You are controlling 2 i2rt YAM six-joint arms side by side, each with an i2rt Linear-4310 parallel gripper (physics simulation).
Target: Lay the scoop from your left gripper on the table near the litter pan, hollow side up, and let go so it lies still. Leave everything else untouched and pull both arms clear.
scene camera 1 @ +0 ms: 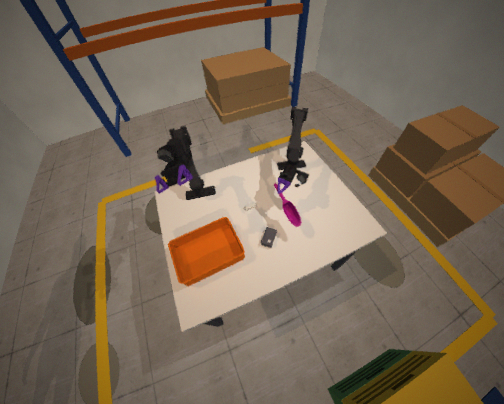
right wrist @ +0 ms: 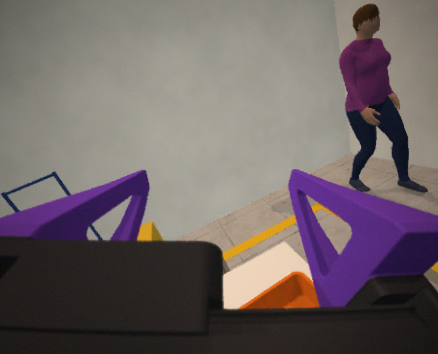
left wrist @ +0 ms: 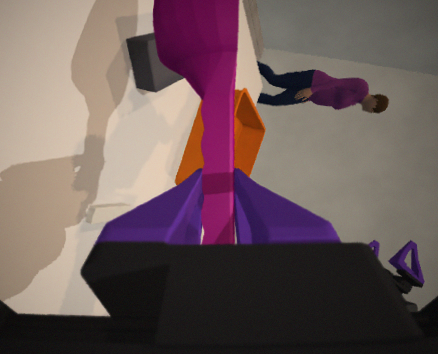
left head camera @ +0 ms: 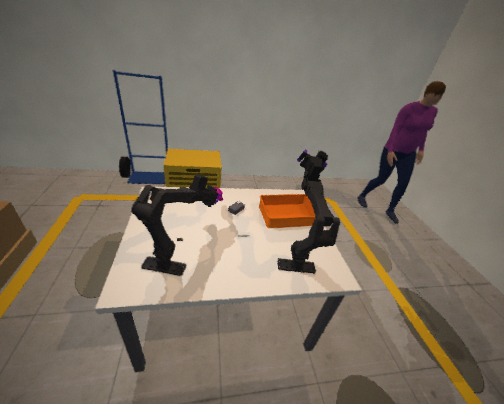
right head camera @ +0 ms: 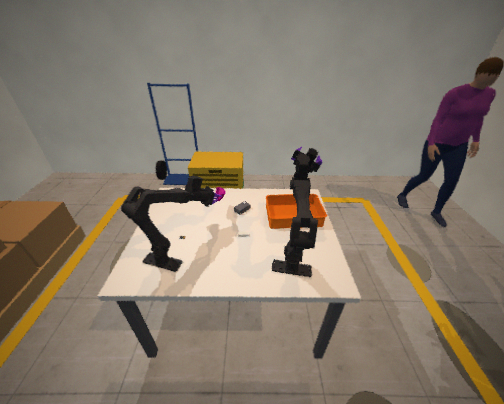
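Pixels of known places: left gripper, fingertip midpoint: [scene camera 1: 278, 193] [left wrist: 218, 177] [left head camera: 221, 197] [right head camera: 220, 197]; right gripper, fingertip midpoint: [scene camera 1: 168, 188] [right wrist: 218, 177] [left wrist: 393, 242] [left head camera: 313, 154]; left arm's base, link origin: [left head camera: 164, 266] [right head camera: 162, 262]; right arm's base, link origin: [scene camera 1: 200, 193] [left head camera: 296, 266] [right head camera: 291, 268].
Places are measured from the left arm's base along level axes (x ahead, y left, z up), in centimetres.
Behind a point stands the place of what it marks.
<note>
My left gripper [left head camera: 214, 196] @(y -17.8, x 38.2, z 19.5 cm) [scene camera 1: 283, 185] @(y -17.8, x 38.2, z 19.5 cm) [left wrist: 218, 177] @(y -17.8, x 38.2, z 19.5 cm) is shut on the handle of the magenta scoop [right head camera: 220, 192] @(y -11.9, x 50.7, z 13.6 cm) [scene camera 1: 291, 213] @(y -12.5, x 47.6, z 13.4 cm) [left wrist: 196, 30] @(y -12.4, x 43.3, z 17.0 cm). It holds the scoop above the table [left head camera: 210, 285] @(y -24.5, x -5.1, z 0.0 cm) [scene camera 1: 200, 312] @(y -63.2, x 88.0, z 0.0 cm). In the left wrist view the bowl bulges toward the table side, so its hollow side appears to face up. The orange litter pan [left head camera: 290, 221] @(y -60.7, x 46.7, z 4.8 cm) [right head camera: 280, 221] @(y -53.1, x 43.8, z 5.7 cm) [scene camera 1: 215, 266] @(y -55.5, x 66.4, z 0.2 cm) [left wrist: 190, 160] @(y -45.2, x 47.7, z 2.2 cm) stands on the table, apart from the scoop. My right gripper [left head camera: 315, 156] @(y -63.1, x 51.5, z 48.7 cm) [right head camera: 309, 154] @(y -63.1, x 51.5, z 48.7 cm) [scene camera 1: 172, 180] @(y -63.1, x 51.5, z 48.7 cm) [right wrist: 218, 177] @(y -63.1, x 51.5, z 48.7 cm) is open and empty, raised high.
A dark grey block [left head camera: 236, 207] @(y -25.4, x 52.2, z 3.6 cm) [right head camera: 242, 207] @(y -26.1, x 52.4, z 3.6 cm) [scene camera 1: 269, 237] @(y -25.1, x 55.1, z 3.6 cm) [left wrist: 150, 65] @(y -22.7, x 50.0, z 3.4 cm) lies between scoop and pan. A small pale piece [left head camera: 243, 235] @(y -34.0, x 30.7, z 0.8 cm) [left wrist: 107, 212] @(y -32.3, x 31.9, z 1.3 cm) and a tiny dark piece [left head camera: 180, 239] @(y -0.7, x 19.0, z 0.2 cm) [right head camera: 182, 237] @(y -0.6, x 18.9, z 0.2 cm) lie on the table. A person [left head camera: 412, 127] [right head camera: 462, 115] is beyond the table.
</note>
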